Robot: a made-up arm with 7 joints. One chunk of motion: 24 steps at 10 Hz.
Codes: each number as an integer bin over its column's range. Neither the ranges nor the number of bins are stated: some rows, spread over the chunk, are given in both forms.
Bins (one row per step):
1: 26 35 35 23 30 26 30
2: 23 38 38 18 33 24 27
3: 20 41 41 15 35 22 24
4: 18 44 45 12 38 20 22
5: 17 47 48 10 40 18 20
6: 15 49 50 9 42 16 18
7: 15 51 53 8 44 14 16
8: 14 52 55 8 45 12 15
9: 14 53 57 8 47 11 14
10: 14 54 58 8 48 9 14
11: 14 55 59 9 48 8 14
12: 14 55 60 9 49 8 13
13: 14 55 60 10 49 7 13
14: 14 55 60 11 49 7 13
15: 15 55 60 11 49 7 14
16: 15 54 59 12 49 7 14
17: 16 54 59 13 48 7 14
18: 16 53 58 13 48 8 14
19: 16 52 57 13 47 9 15
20: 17 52 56 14 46 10 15
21: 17 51 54 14 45 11 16
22: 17 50 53 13 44 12 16
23: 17 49 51 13 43 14 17
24: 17 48 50 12 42 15 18
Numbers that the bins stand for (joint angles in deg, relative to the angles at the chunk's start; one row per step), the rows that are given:
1: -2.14 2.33 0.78 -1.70 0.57 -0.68 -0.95
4: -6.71 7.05 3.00 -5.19 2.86 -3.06 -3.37
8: -9.00 11.24 5.22 -6.46 4.86 -6.24 -5.48
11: -9.00 12.81 6.11 -6.14 5.71 -7.83 -5.78
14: -9.00 12.81 6.33 -5.51 6.00 -8.22 -6.08
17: -7.86 12.29 6.11 -4.87 5.71 -8.22 -5.78
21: -7.29 10.71 5.00 -4.56 4.86 -6.63 -5.17
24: -7.29 9.14 4.11 -5.19 4.00 -5.05 -4.57
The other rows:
2: -3.86 3.90 1.44 -3.29 1.43 -1.48 -1.86
3: -5.57 5.48 2.11 -4.24 2.00 -2.27 -2.76
5: -7.29 8.62 3.67 -5.83 3.43 -3.86 -3.97
6: -8.43 9.67 4.11 -6.14 4.00 -4.65 -4.57
7: -8.43 10.71 4.78 -6.46 4.57 -5.44 -5.17
9: -9.00 11.76 5.67 -6.46 5.43 -6.63 -5.78
10: -9.00 12.29 5.89 -6.46 5.71 -7.43 -5.78
12: -9.00 12.81 6.33 -6.14 6.00 -7.83 -6.08
13: -9.00 12.81 6.33 -5.83 6.00 -8.22 -6.08
15: -8.43 12.81 6.33 -5.51 6.00 -8.22 -5.78
16: -8.43 12.29 6.11 -5.19 6.00 -8.22 -5.78
18: -7.86 11.76 5.89 -4.87 5.71 -7.83 -5.78
19: -7.86 11.24 5.67 -4.87 5.43 -7.43 -5.48
20: -7.29 11.24 5.44 -4.56 5.14 -7.03 -5.48
22: -7.29 10.19 4.78 -4.87 4.57 -6.24 -5.17
23: -7.29 9.67 4.33 -4.87 4.29 -5.44 -4.87

